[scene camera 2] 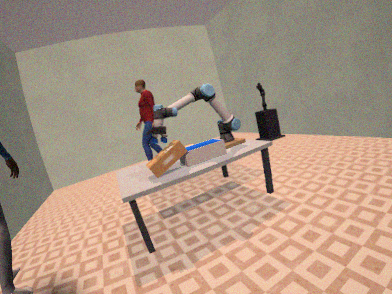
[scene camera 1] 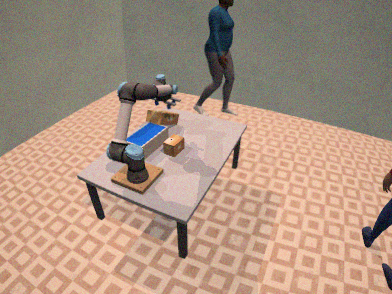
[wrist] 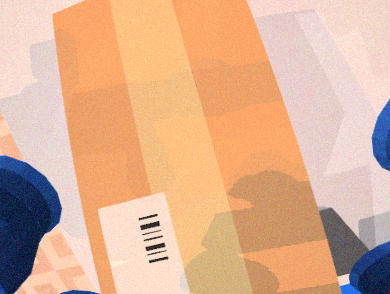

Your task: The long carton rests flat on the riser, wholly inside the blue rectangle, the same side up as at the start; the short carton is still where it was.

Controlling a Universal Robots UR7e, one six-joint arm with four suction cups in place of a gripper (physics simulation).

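Frame: origin at the arm's base, x back, y down, z right, level; metres.
Seen in the pictures: hand at its tool point: (scene camera 2: pixel 159 142) (scene camera 1: pixel 165 104) (wrist: pixel 225 244); arm's base at its link origin: (scene camera 2: pixel 227 140) (scene camera 1: pixel 137 176).
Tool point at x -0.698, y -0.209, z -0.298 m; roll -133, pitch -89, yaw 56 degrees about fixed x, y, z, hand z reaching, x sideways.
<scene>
Pixels of each thing's top centre, then the offset from my tool point to it. "spot": a spot on its surface instead. Level surfaces: height alone.
- riser at its top centre: (scene camera 1: pixel 145 133) (scene camera 2: pixel 200 144) dy +0.123, dx +0.333, dz +0.056 m
- pale box with the blue rectangle, surface spot: (scene camera 1: pixel 147 134) spot: dy +0.123, dx +0.338, dz +0.079 m
- short carton at its top centre: (scene camera 1: pixel 173 139) dy +0.140, dx +0.263, dz +0.288 m
- table at its surface level: dy +0.243 m
The long carton (scene camera 1: pixel 162 118) (scene camera 2: pixel 167 158) (wrist: pixel 172 125) is tilted, its low end on the table and its raised end leaning at the riser's end. Its taped face with a barcode label is up. The riser (scene camera 1: pixel 156 145) (scene camera 2: pixel 206 155) is a pale box with the blue rectangle (scene camera 1: pixel 147 134) (scene camera 2: pixel 202 145) on top. The short carton (scene camera 1: pixel 173 146) stands on the table beside the riser; it does not show in scene camera 2. My gripper (scene camera 1: pixel 165 103) (scene camera 2: pixel 160 139) is open, its blue cups above the long carton with a gap, holding nothing.
The table (scene camera 1: pixel 215 131) (scene camera 2: pixel 135 181) carries the arm's wooden base plate (scene camera 1: pixel 150 172) (scene camera 2: pixel 239 143) at one end. People (scene camera 1: pixel 220 45) (scene camera 2: pixel 146 107) stand beyond the table. A black pedestal (scene camera 2: pixel 268 123) with a small dark arm stands at the back right in scene camera 2.
</scene>
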